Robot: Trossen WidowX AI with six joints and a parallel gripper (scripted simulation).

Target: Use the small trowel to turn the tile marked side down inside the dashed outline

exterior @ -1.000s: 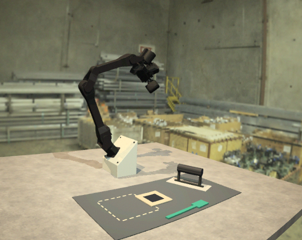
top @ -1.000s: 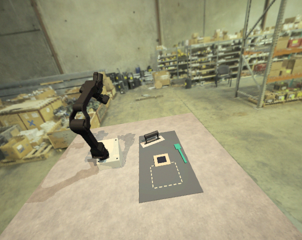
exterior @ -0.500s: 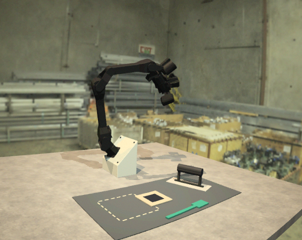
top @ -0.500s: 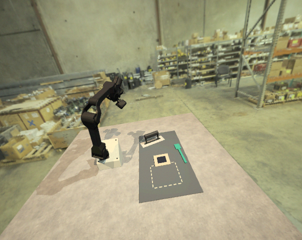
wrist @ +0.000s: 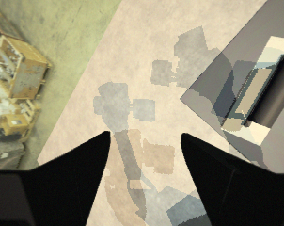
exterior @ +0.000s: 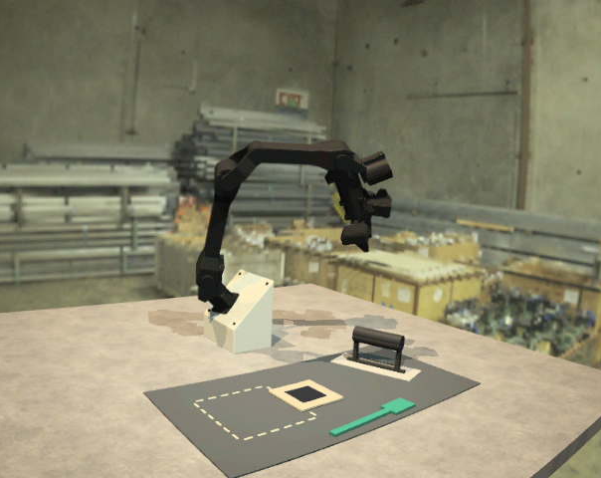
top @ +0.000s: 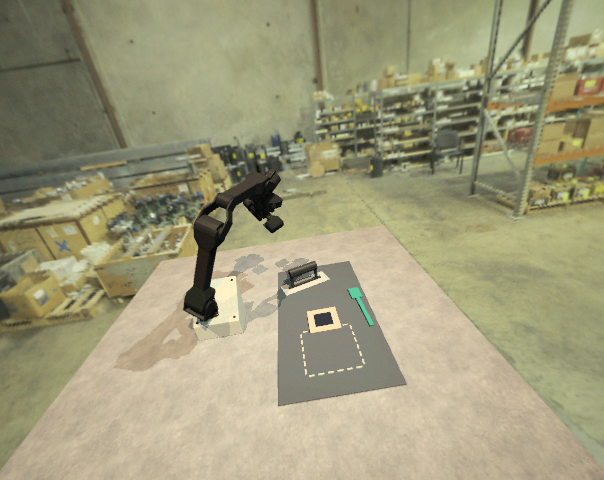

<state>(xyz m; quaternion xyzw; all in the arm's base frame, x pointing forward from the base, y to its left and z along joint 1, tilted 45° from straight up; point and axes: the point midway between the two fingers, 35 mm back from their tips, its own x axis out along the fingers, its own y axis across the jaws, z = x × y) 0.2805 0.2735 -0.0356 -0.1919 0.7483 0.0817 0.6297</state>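
Right now the trowel is 230 mm below my gripper tip, 140 mm ahead of it and 80 mm to the right of it. Also, from my gripper tip: grey mat: 290 mm to the right, 290 mm below, 140 mm ahead; then tile: 330 mm to the right, 260 mm below, 130 mm ahead; then green flat tool: 290 mm to the right, 280 mm ahead, 260 mm below.
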